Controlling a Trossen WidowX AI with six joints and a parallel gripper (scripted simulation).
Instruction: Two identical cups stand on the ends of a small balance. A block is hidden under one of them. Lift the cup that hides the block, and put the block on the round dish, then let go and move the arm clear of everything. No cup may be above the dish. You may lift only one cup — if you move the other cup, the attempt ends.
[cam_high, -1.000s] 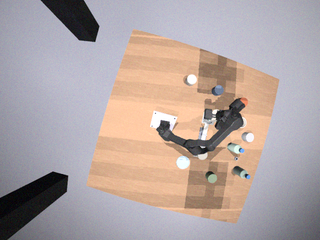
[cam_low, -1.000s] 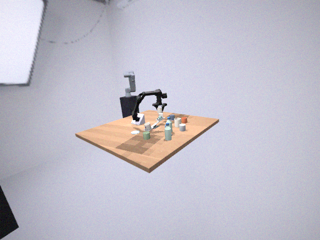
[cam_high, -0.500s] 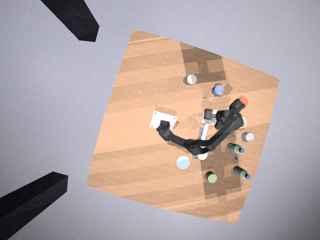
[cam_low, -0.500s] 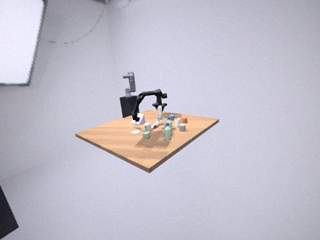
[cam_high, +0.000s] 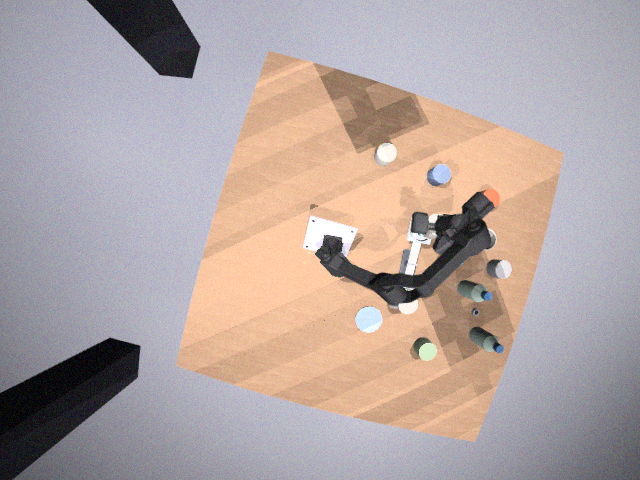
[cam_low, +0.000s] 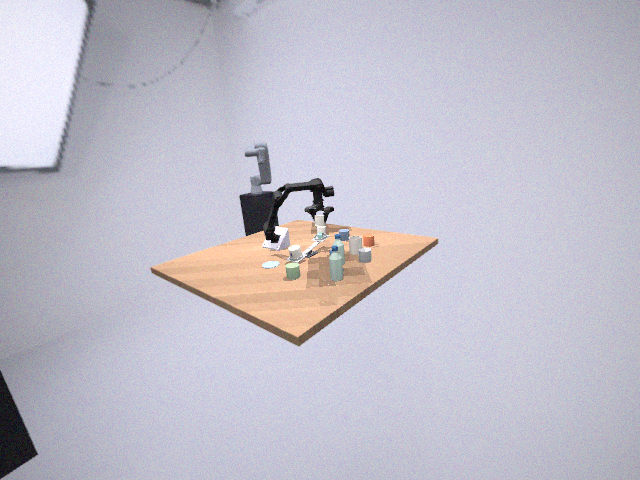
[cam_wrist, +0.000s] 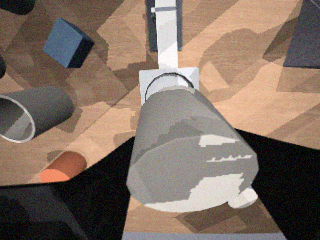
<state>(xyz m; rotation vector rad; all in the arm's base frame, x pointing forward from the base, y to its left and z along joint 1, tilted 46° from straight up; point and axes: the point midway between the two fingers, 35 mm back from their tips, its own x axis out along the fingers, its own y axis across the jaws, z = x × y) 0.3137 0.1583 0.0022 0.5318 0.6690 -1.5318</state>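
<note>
Now: the round light-blue dish 37 cm to the right of my gripper tip, 17 cm below it and 11 cm behind it. Round my gripper tip: blue block: 17 cm ahead, 15 cm below, 10 cm to the right; balance beam: 14 cm to the right, 13 cm below; blue cylinder: 23 cm to the left, 13 cm below, 5 cm ahead.
</note>
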